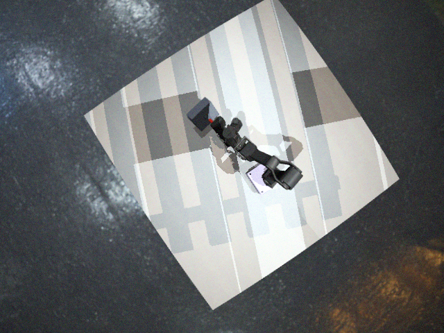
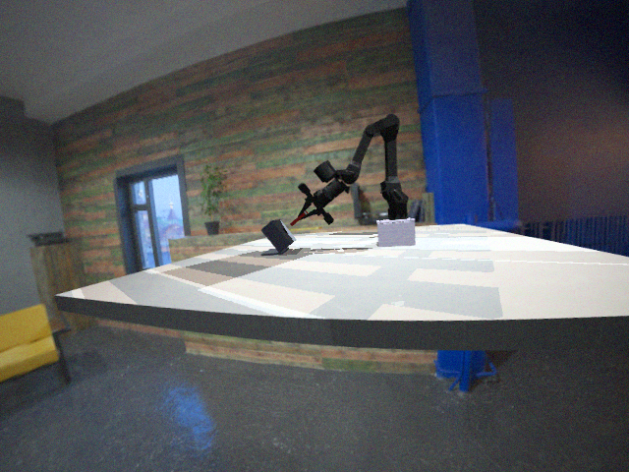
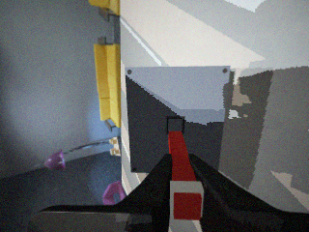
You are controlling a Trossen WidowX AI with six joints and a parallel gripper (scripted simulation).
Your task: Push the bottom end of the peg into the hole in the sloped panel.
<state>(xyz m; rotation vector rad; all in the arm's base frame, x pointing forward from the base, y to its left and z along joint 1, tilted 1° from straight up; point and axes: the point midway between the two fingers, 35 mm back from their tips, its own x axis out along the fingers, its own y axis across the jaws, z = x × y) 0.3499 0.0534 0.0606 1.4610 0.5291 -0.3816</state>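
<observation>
Right now my gripper tip is 8 cm short of the grey-blue sloped panel, 6 cm above it and 1 cm to the right of it. From my gripper tip the other things lie so: red square peg (1 cm behind, 1 cm above).
</observation>
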